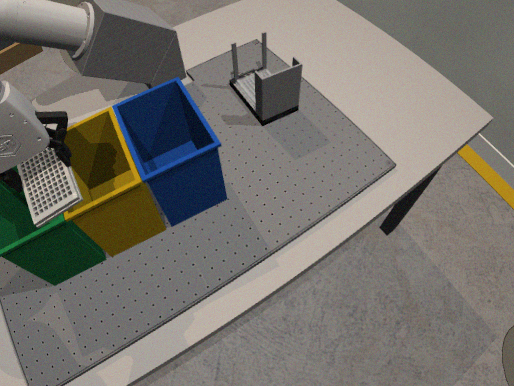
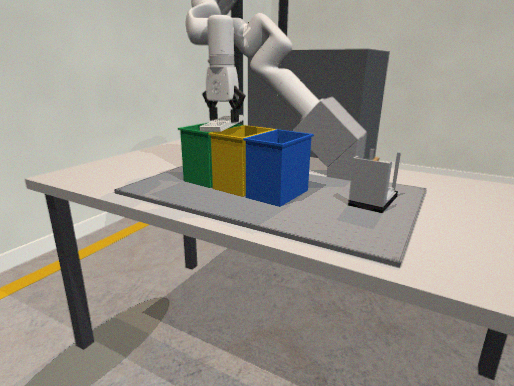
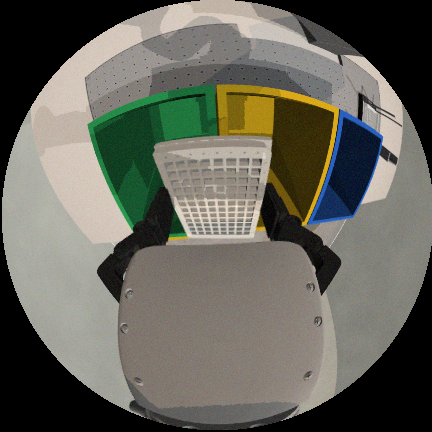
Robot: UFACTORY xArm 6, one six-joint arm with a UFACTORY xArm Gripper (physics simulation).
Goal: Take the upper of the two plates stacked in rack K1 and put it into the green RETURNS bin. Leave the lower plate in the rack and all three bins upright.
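Seen in the pictures: gripper, between the fingertips: (image 1: 43,172) (image 2: 224,121) (image 3: 215,196); arm's base, origin of its link: (image 1: 81,30) (image 2: 312,113).
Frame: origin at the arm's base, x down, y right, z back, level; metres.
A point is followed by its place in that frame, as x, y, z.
My gripper (image 1: 37,170) @[-0.001, 0.177, -0.334] (image 2: 224,119) @[-0.001, 0.177, -0.334] (image 3: 215,196) @[-0.001, 0.177, -0.334] is shut on the upper plate (image 1: 49,187) @[0.003, 0.178, -0.363] (image 2: 216,124) @[0.003, 0.174, -0.381] (image 3: 215,175) @[-0.009, 0.173, -0.309], a pale gridded plate held between its two black fingers. The plate looks roughly level, close above the bin rims, and overlaps the wall shared by the green bin (image 1: 60,255) @[0.113, 0.238, -0.405] (image 2: 196,157) @[0.110, 0.239, -0.405] (image 3: 140,145) @[0.129, 0.290, -0.296] and the yellow bin (image 1: 120,220) @[0.101, 0.114, -0.420] (image 2: 228,165) @[0.114, 0.108, -0.421] (image 3: 305,145) @[0.071, 0.045, -0.323]. Whether it touches a rim cannot be told. The lower plate (image 1: 247,85) @[0.169, -0.270, -0.240] (image 3: 371,112) @[0.168, -0.286, -0.230] lies in rack K1 (image 1: 282,92) @[0.122, -0.288, -0.343] (image 2: 369,181) @[0.121, -0.290, -0.343] (image 3: 360,106) @[0.192, -0.252, -0.227]. Part of the green bin's opening is hidden.
The blue bin (image 1: 190,185) @[0.100, -0.017, -0.436] (image 2: 270,172) @[0.108, -0.041, -0.439] (image 3: 350,160) @[0.083, -0.084, -0.354] stands beside the yellow one. All three bins are upright in a row on the perforated board (image 1: 300,190) @[0.203, -0.201, -0.513] (image 2: 325,220) @[0.203, -0.215, -0.468]. The arm's grey base housing (image 1: 132,47) @[0.054, -0.081, -0.074] (image 2: 330,132) @[0.051, -0.095, -0.073] is behind the bins.
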